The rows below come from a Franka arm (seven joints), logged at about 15 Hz.
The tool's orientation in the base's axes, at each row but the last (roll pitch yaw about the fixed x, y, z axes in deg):
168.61 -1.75 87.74
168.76 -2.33 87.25
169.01 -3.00 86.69
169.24 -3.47 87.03
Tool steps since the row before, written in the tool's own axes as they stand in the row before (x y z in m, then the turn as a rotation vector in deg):
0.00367 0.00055 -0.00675 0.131 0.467 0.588
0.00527 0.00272 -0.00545 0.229 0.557 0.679
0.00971 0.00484 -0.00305 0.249 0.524 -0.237
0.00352 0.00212 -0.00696 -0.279 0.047 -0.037
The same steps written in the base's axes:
-0.00066 0.00349 0.00683 0.579 0.123 -0.480
0.00184 0.00494 0.00609 0.690 0.219 -0.548
0.00471 0.00924 0.00442 0.482 0.204 0.345
0.00094 0.00303 0.00743 0.025 -0.283 0.028

